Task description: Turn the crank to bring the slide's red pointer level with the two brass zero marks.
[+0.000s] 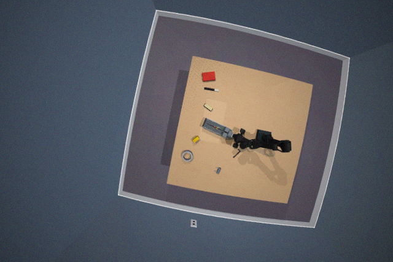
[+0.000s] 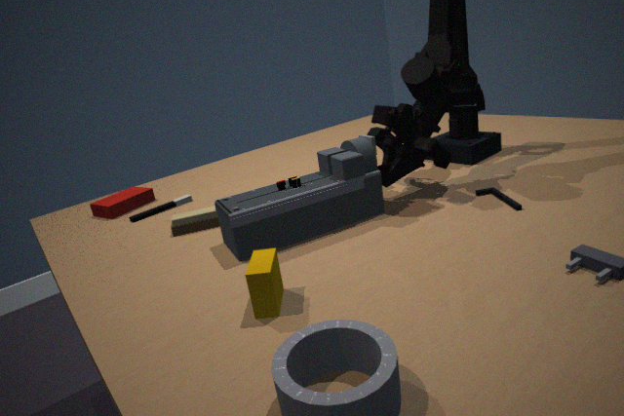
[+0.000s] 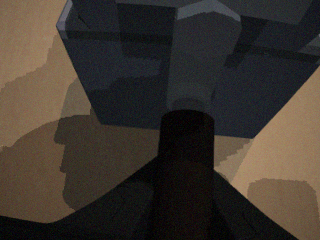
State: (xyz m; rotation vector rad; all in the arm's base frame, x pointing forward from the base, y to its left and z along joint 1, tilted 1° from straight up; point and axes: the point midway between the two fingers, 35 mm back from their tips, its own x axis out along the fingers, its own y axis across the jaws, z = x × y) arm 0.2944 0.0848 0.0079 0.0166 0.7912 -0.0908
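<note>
My gripper tip is now 190 mm short of the red pointer, 10 mm to the left of it and 50 mm below it. Round my gripper tip: black hex key 130 mm behind, 140 mm to the left, 30 mm below; yellow block 310 mm ahead, 160 mm to the left; black crank handle 20 mm behind, 30 mm above.
</note>
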